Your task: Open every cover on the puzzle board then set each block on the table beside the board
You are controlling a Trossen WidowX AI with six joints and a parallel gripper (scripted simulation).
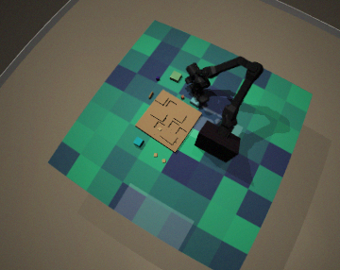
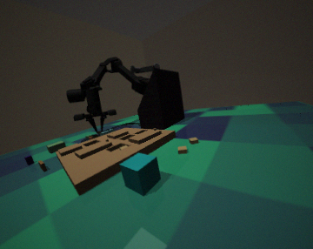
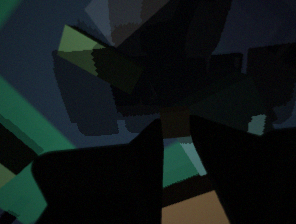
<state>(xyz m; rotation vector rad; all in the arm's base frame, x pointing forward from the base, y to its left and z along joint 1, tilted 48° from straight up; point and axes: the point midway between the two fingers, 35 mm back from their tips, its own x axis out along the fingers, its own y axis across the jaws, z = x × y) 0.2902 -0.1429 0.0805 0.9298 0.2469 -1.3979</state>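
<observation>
Now: the light teal block 3 cm behind my gripper tip, 2 cm to the left of it and 1 cm below it. From my gripper tip the other things lie so: green block: 18 cm ahead, 4 cm to the right, 1 cm below; orange block: 6 cm to the left, 6 cm ahead, 1 cm below; small dark blue block: 27 cm ahead, 4 cm to the left, 1 cm below.
</observation>
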